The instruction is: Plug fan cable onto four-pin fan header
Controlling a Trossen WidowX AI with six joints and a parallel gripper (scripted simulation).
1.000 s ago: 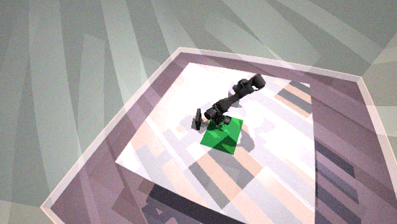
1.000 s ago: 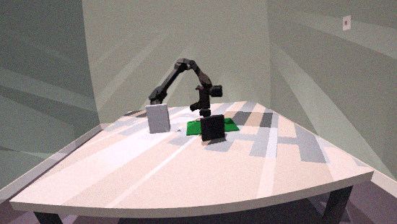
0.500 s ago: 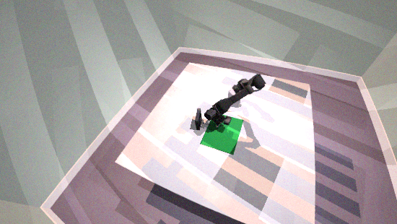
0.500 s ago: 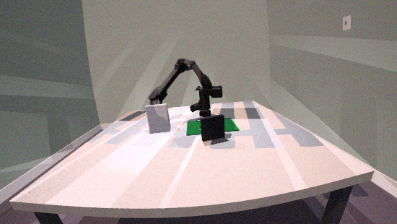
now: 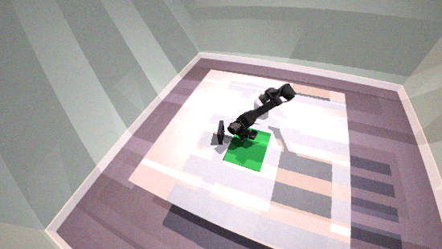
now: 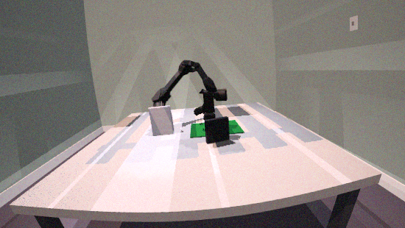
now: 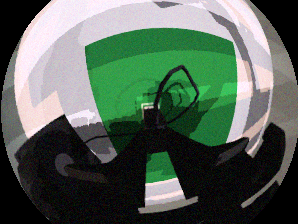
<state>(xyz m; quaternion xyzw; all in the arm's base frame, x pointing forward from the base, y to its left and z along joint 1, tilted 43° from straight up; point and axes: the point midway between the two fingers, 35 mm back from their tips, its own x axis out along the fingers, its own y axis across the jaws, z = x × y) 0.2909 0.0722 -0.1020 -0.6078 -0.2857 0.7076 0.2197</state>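
Right now my gripper tip is 1 cm below the dark plug and 1 cm past it. The rest, counted from my gripper tip: green board (6 cm to the left, 4 cm below, 2 cm ahead); then black fan (13 cm to the right, 4 cm ahead, 3 cm above).
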